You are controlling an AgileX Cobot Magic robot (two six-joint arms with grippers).
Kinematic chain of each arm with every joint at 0, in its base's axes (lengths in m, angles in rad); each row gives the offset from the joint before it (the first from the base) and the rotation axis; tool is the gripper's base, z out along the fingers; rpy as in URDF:
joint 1: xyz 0 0 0.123 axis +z
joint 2: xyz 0 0 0 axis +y
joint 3: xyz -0.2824 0 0.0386 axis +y
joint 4: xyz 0.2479 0 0.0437 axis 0.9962 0 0.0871
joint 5: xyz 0 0 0 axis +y
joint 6: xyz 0.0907 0 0.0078 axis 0.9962 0 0.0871
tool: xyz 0 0 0 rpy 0 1.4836 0
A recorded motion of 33 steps. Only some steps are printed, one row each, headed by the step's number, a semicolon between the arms.
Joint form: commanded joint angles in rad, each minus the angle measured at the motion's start. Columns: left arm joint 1, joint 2, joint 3, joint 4, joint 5, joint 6; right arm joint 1, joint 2, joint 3, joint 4, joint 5, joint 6.
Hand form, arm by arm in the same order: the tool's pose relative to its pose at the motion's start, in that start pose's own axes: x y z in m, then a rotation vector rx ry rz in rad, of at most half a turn. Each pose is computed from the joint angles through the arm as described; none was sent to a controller.
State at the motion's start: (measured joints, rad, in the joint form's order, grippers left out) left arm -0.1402 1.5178 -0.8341 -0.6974 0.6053 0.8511; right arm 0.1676 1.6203 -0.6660 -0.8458 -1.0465 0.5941
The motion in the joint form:
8: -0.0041 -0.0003 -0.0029 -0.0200 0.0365 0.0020; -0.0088 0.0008 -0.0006 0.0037 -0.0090 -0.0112
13: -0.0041 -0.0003 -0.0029 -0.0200 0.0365 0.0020; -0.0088 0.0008 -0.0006 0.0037 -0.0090 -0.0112
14: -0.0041 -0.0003 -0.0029 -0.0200 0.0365 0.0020; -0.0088 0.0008 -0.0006 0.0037 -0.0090 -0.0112
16: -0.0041 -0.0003 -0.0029 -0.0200 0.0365 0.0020; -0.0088 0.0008 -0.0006 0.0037 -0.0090 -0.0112
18: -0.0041 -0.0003 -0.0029 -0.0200 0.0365 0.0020; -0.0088 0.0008 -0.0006 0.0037 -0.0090 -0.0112
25: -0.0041 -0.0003 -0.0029 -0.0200 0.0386 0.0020; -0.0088 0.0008 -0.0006 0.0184 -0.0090 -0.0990
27: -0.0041 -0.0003 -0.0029 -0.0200 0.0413 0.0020; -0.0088 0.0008 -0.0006 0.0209 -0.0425 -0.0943
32: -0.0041 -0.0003 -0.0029 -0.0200 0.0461 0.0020; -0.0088 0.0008 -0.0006 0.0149 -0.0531 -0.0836
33: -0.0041 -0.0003 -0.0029 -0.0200 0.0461 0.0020; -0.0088 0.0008 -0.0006 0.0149 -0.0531 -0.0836
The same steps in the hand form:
8: 0.0003 -0.0043 -0.0002 0.0366 0.0133 -0.0096; -0.0010 -0.0023 -0.0012 0.0065 -0.0099 -0.0092
13: 0.0003 -0.0043 -0.0002 0.0366 0.0133 -0.0096; -0.0010 -0.0023 -0.0012 0.0065 -0.0099 -0.0092
14: 0.0003 -0.0043 -0.0002 0.0366 0.0133 -0.0096; -0.0010 -0.0023 -0.0012 0.0065 -0.0099 -0.0092
16: 0.0003 -0.0043 -0.0002 0.0366 0.0133 -0.0096; -0.0010 -0.0023 -0.0012 0.0065 -0.0099 -0.0092
18: 0.0003 -0.0043 -0.0002 0.0366 0.0133 -0.0096; -0.0010 -0.0023 -0.0012 0.0065 -0.0099 -0.0092
25: 0.0005 -0.0044 -0.0002 0.0382 0.0146 -0.0096; -0.0016 -0.0032 -0.0012 0.0178 -0.0162 -0.0897
27: 0.0006 -0.0046 -0.0002 0.0402 0.0164 -0.0096; -0.0043 -0.0017 -0.0013 0.0023 -0.0461 -0.0842
32: 0.0009 -0.0049 -0.0002 0.0439 0.0195 -0.0096; -0.0048 -0.0008 -0.0013 -0.0079 -0.0524 -0.0765
33: 0.0009 -0.0049 -0.0002 0.0439 0.0195 -0.0096; -0.0048 -0.0008 -0.0013 -0.0079 -0.0524 -0.0765

